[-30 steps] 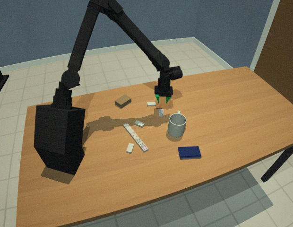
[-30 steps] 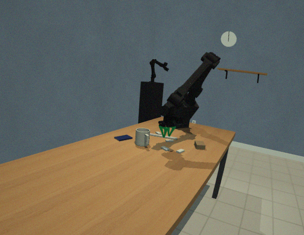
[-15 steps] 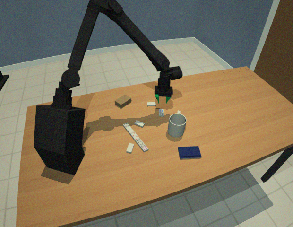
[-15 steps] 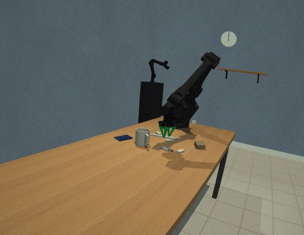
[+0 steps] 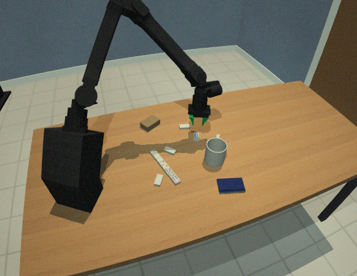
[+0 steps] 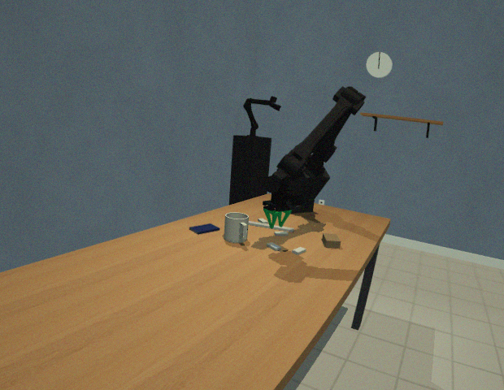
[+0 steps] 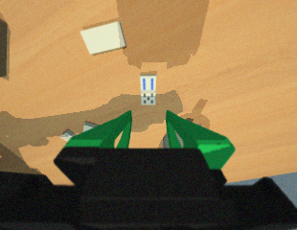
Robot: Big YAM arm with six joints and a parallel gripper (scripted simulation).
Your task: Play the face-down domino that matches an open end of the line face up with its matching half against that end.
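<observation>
My hand is 9 cm to the right of the grey tile, 9 cm above it and 4 cm past it. Round my hand: brown block 22 cm behind, 13 cm to the left, 8 cm below.
</observation>
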